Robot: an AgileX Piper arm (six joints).
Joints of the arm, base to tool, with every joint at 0 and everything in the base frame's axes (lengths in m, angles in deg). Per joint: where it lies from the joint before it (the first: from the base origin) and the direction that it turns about. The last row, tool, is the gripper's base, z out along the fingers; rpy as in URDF.
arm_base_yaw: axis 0 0 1 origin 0.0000 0.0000 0.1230
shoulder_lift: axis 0 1 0 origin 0.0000 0.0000 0.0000
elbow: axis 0 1 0 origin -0.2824 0.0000 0.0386
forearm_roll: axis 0.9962 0 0.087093 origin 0.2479 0.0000 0.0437
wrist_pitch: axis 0 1 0 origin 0.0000 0.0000 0.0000
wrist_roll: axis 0.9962 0 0.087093 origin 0.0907 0.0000 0.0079
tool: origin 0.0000 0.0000 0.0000 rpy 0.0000 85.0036 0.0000
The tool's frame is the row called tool.
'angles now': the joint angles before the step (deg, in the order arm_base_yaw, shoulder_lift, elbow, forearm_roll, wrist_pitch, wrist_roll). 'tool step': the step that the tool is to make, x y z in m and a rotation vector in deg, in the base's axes. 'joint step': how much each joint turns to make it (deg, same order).
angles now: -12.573 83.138 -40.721 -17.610 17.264 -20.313
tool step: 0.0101 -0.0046 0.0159 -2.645 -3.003 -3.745
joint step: 0.953 0.001 -3.219 -13.013 1.787 14.908
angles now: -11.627 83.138 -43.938 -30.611 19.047 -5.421
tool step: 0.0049 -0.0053 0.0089 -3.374 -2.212 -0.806
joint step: 0.000 -0.009 -1.321 -9.787 0.073 8.303
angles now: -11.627 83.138 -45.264 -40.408 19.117 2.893
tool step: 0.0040 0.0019 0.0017 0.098 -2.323 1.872
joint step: 0.005 0.137 0.000 -1.020 -3.035 0.501
